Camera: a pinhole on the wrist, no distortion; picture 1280 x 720 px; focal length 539.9 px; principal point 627.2 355.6 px. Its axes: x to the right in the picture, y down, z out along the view. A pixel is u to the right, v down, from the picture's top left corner.
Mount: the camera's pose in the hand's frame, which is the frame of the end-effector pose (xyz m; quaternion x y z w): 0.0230 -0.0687 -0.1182 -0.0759 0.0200 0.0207 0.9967
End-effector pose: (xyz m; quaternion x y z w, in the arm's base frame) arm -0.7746 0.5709 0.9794 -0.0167 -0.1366 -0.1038 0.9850
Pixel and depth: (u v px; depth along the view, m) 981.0 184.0 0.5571
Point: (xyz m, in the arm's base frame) -0.5313 0.3732 1.5196
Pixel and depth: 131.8 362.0 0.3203
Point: -1.0798 0.6087 1.1112
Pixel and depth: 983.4 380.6 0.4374
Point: -0.5408 0.5522 1.3553
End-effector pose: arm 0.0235 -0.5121 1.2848 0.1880 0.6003 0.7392 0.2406
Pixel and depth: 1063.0 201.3 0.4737
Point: -0.1093 0.0376 1.2407
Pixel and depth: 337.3 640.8 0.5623
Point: 0.4349 -0.3953 1.6644
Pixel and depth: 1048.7 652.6 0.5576
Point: -0.1896 -0.0039 1.6847
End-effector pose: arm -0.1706 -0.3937 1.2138 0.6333 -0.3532 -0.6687 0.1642
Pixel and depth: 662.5 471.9 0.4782
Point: -0.5294 -0.4239 1.2200
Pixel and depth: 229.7 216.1 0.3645
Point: -0.3690 -0.0902 1.2869
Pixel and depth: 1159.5 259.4 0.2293
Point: -0.2938 -0.4931 0.9745
